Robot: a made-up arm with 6 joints.
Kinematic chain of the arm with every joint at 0, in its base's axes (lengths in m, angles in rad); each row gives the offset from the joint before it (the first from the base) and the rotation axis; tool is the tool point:
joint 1: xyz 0 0 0.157 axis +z
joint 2: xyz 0 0.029 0 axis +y
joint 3: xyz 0 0 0.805 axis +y
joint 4: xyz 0 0 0.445 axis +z
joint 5: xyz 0 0 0 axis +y
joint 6: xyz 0 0 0.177 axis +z
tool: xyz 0 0 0
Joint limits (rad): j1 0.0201..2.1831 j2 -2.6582..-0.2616 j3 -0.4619..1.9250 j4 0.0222..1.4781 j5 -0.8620..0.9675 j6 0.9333..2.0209
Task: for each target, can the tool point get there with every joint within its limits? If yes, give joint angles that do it. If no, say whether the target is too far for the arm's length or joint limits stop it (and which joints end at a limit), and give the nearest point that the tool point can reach.
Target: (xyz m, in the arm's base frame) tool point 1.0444 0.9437 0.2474
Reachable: no: joint limits stop it (at a limit: joint 2, joint 3) | nearest point 0.2906 0.2626 0.8080 | short by 1.160 m
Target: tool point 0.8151 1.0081 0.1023
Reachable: no: joint limits stop it (at a limit: joint 2, joint 3) | nearest point 0.2380 0.2943 0.7876 | short by 1.145 m
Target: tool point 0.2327 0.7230 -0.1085
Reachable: no: joint limits stop it (at a limit: joint 2, joint 3, joint 5) | nearest point 0.0992 0.3082 0.7393 | short by 0.953 m
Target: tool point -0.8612 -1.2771 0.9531
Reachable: no: too far | nearest point -0.7089 -1.0513 0.8123 | short by 0.307 m
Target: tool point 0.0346 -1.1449 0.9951
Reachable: yes | joints 1.6115 -0.8561 -0.1630 0.7782 -0.1368 1.2079
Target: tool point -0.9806 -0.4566 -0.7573
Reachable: yes | joints 0.4838 -2.3252 0.0227 0.3660 0.3707 1.1329
